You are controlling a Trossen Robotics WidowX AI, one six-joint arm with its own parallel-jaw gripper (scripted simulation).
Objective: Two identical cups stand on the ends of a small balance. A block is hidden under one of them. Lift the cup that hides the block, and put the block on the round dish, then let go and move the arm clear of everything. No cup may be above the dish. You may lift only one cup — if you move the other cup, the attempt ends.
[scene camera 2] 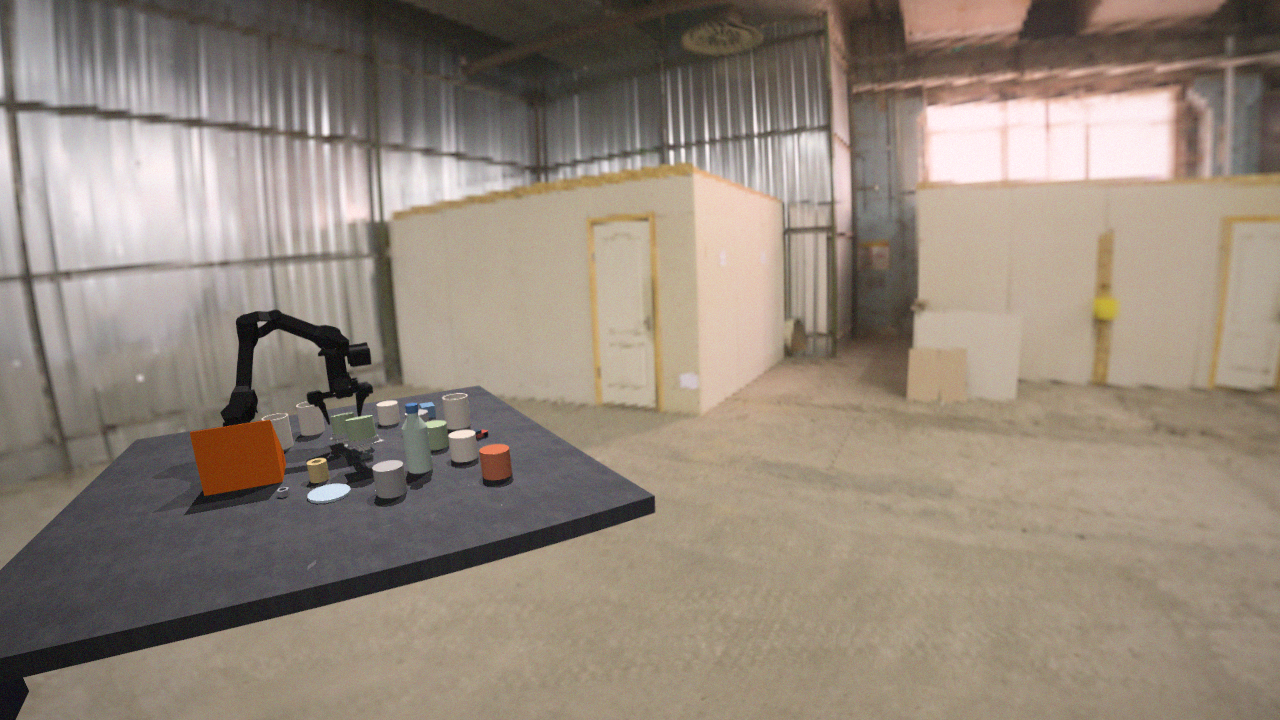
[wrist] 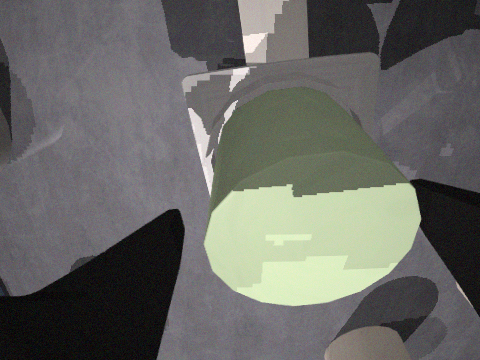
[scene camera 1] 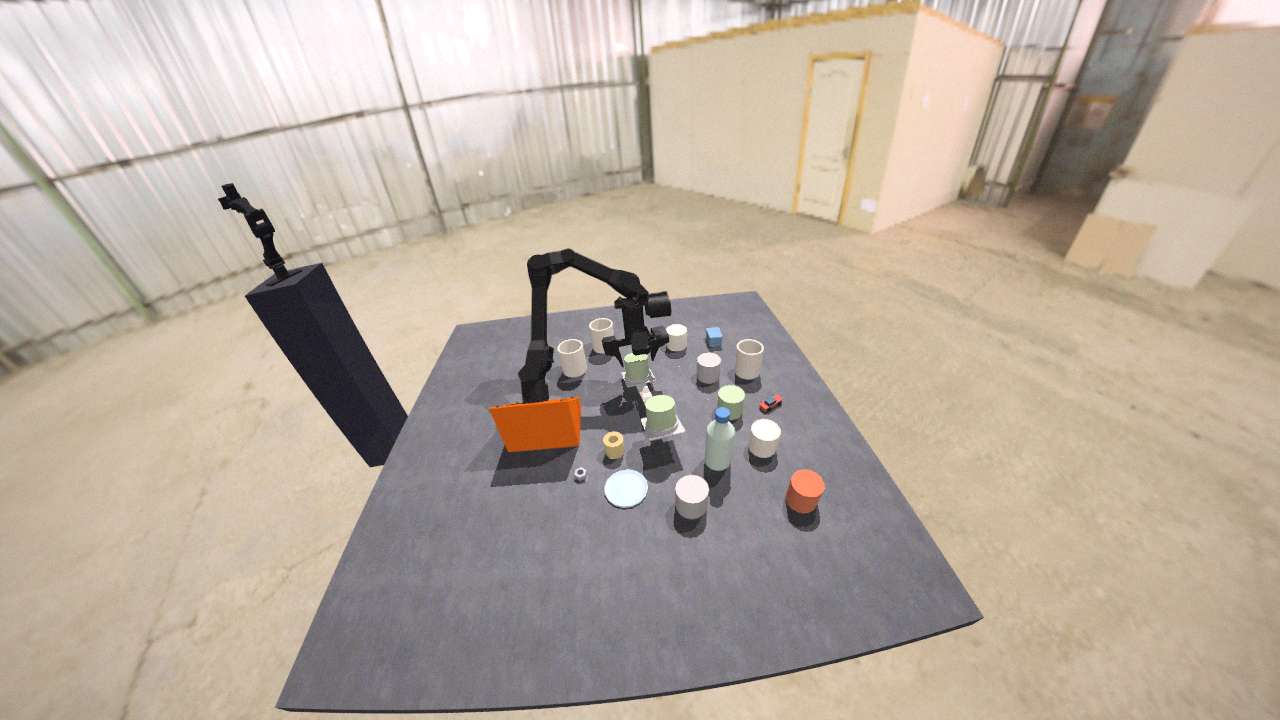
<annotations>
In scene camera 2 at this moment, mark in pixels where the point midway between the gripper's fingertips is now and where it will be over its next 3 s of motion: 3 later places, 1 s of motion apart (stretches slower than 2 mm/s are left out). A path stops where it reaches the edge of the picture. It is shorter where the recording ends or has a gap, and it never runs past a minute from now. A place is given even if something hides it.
The gripper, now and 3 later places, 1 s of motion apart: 344,421; 344,429; 344,419; 342,407
</annotations>
